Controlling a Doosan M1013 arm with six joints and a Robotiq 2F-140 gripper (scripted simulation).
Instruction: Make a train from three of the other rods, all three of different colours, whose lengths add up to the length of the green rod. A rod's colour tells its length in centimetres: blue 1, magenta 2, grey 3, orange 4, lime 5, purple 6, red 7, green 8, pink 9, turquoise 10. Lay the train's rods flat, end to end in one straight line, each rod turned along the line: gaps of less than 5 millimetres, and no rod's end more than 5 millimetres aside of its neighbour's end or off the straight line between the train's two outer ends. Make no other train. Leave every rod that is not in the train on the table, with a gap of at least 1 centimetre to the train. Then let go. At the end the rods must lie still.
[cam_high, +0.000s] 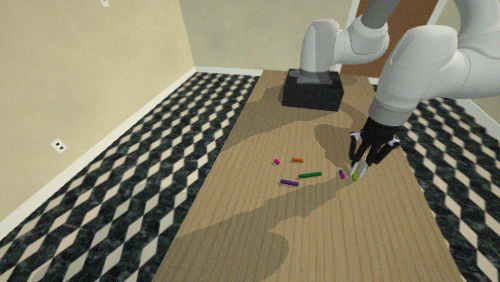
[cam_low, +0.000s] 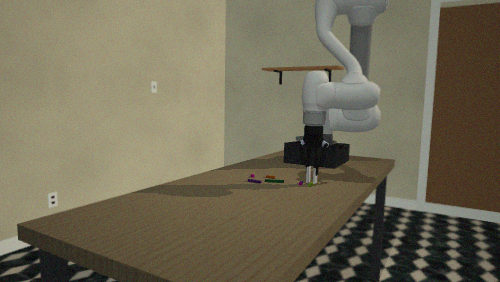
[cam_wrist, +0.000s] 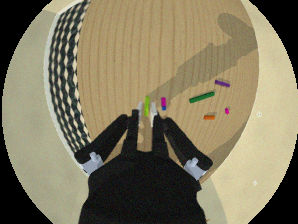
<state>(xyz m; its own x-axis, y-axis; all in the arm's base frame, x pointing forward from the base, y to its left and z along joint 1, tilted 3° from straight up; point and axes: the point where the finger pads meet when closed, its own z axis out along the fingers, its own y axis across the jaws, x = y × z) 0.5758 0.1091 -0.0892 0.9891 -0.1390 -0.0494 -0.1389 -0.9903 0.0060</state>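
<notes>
My gripper is now 40 mm above the lime rod. Round my hand: tiny blue piece (40 mm to the right, 40 mm below, 10 mm behind); then orange rod (200 mm to the right, 40 mm below, 40 mm behind); then green rod (150 mm to the right, 40 mm below, 20 mm ahead).
</notes>
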